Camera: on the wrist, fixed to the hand. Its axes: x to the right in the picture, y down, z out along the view.
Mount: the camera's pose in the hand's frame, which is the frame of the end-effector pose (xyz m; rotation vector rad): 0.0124 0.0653 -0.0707 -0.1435 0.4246 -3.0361
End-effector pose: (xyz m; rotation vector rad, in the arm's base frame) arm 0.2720 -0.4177 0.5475 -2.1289 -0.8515 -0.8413
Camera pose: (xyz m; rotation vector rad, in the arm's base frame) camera 0.3070 -0.5044 0.5734 -0.8568 2.0143 1.2710
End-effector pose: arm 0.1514 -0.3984 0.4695 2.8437 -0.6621 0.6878
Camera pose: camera 0.1036 -0.4449 0.5400 0.5752 2.4540 0.1555
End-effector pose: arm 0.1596 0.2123 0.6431 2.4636 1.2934 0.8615
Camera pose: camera 0.1670 0.1794 0.7341 -1.2152 2.2839 0.0931
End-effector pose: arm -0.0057 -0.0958 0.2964 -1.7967 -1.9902 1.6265
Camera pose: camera 0.0796 -0.0531 0.2785 1.2532 -1.4372 -0.2175
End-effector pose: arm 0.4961 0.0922 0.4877 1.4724 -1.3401 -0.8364
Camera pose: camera 0.5418 0.0966 0.5732 -1.6291 -1.8166 1.1664
